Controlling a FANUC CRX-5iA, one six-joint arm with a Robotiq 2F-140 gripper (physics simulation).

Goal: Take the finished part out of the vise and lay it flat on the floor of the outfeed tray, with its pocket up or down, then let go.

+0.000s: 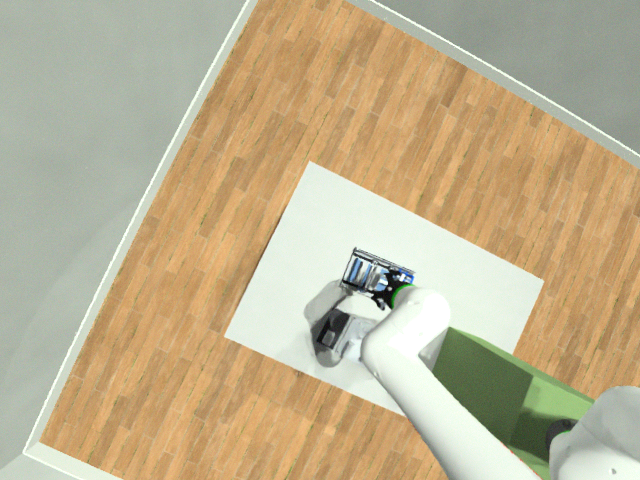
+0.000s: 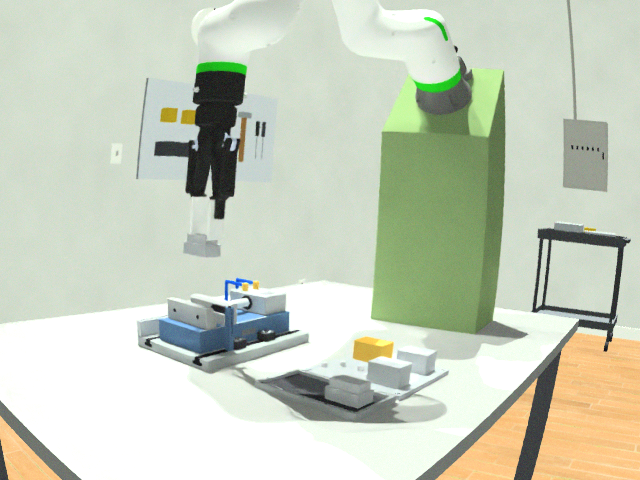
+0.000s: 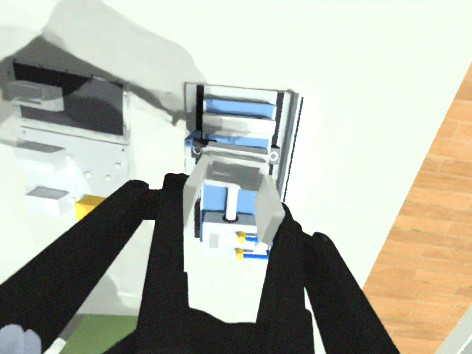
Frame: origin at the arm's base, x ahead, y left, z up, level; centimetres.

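Seen in the pictures: gripper, fingertip midpoint: (image 1: 376,281) (image 2: 205,237) (image 3: 232,179); arm's base at its link origin: (image 2: 444,96).
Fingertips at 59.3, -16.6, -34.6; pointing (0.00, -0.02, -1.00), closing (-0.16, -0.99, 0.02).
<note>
Offsets run from my fingertips to a thing's middle, as dx, dy, dz. "*": to the spot under its first point.
My gripper (image 2: 205,233) (image 3: 232,179) is shut on the finished part, its pale fingers on two opposite sides. The part {+0.8, -0.1, -1.2} (image 2: 202,248) (image 3: 233,174), a grey stepped block, hangs roughly level in the air above the vise, apart from it; its pocket cannot be made out. The vise {-6.4, -1.3, -15.9} (image 1: 356,271) (image 2: 193,333) (image 3: 240,107) has a blue body, pale jaws and a rod. The outfeed tray (image 1: 338,318) (image 2: 299,384) (image 3: 100,110) has a dark floor and low rim. Another grey stepped block {+2.4, +33.1, -18.5} (image 1: 329,338) (image 2: 348,392) (image 3: 42,96) lies in it at one end.
A light plate {-12.5, +29.1, -20.5} (image 2: 336,369) (image 3: 102,155) adjoins the tray and bears two grey blocks {-8.2, +33.6, -18.3} (image 2: 389,373) {-17.2, +33.7, -18.3} (image 2: 416,360) (image 3: 40,156) (image 3: 47,201) and a yellow block {-17.5, +24.7, -18.3} (image 2: 373,349) (image 3: 89,206). Blue hoses {* -13.6, -8.0, -12.0} (image 2: 226,290) rise by the vise. The green pedestal (image 1: 475,382) (image 2: 429,222) carries the arm.
</note>
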